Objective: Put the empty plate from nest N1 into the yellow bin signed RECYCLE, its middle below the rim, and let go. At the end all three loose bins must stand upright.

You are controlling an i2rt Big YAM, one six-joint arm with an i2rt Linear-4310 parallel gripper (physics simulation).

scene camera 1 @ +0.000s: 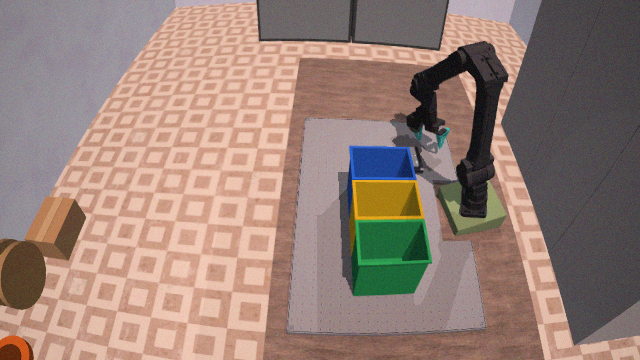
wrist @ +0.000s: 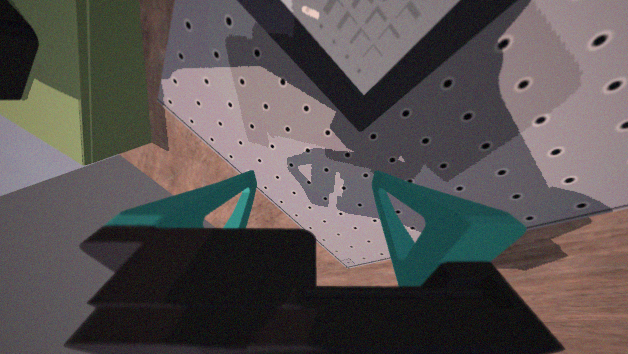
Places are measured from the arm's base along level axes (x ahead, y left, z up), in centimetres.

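Pixels of known places: gripper, fingertip midpoint: (scene camera 1: 429,144) (wrist: 314,177); arm's base, link origin: (scene camera 1: 473,202).
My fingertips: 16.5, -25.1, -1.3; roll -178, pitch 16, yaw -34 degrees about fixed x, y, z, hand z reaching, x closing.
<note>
Ahead of a thing's pixels: the offset from my fingertips to its top centre, as dx, dy, dz. "spot": to the spot under its first point. Level surfaces: height alone.
My gripper (scene camera 1: 430,144) (wrist: 314,177) is open, with its teal fingers wide apart and nothing between them. It hangs over the mat, beyond the blue bin. A pale grey plate @(spot: +7.0, +5.6, +0.2) (wrist: 370,35) with a patterned surface lies in a dark nest @(spot: +5.1, +2.5, -1.2) (wrist: 361,112) at the top of the wrist view, ahead of the fingertips and apart from them. In the scene view the dark nest (scene camera 1: 420,169) is partly hidden behind the blue bin. Its label cannot be read. The yellow bin @(+12.6, +42.9, +15.6) (scene camera 1: 385,197) stands upright between the blue bin @(+15.9, +30.0, +15.6) (scene camera 1: 382,162) and the green bin @(+9.3, +55.7, +15.6) (scene camera 1: 385,280), both upright. No RECYCLE sign is readable.
The three bins stand in a close row on the grey perforated mat @(dz -2.4) (scene camera 1: 320,145) (wrist: 225,115). The arm's green base block (scene camera 1: 477,222) (wrist: 117,85) is right of the bins in the scene view. A tall dark grey panel (scene camera 1: 565,150) stands farther right.
</note>
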